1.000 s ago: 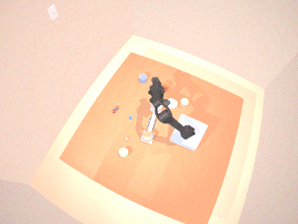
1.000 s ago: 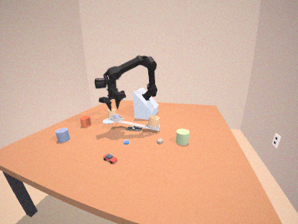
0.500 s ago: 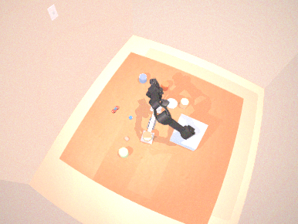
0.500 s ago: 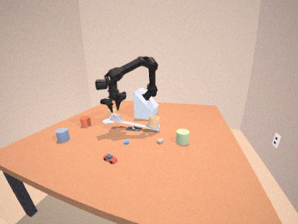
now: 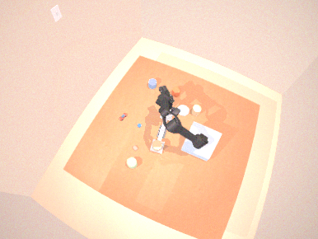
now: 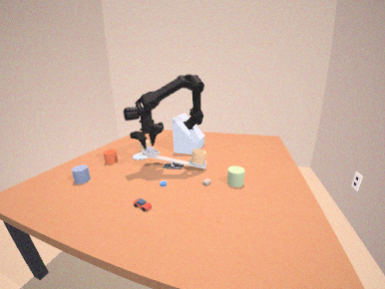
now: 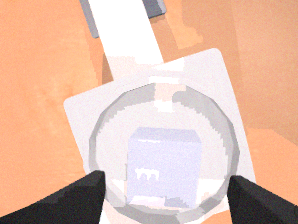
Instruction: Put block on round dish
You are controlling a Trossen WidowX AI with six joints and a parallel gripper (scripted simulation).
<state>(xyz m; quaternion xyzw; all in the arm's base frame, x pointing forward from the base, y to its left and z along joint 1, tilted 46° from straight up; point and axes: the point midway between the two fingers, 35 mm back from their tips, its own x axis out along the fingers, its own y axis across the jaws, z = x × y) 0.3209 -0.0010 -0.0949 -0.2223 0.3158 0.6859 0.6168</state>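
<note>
The pale lavender block lies 20 mm below my gripper tip. Also, from my gripper tip: blue disc (140 mm ahead, 170 mm to the left, 100 mm below); then white round dish (80 mm behind, 140 mm to the right, 100 mm below); then balance (30 mm behind, 120 mm to the left, 60 mm below).
</note>
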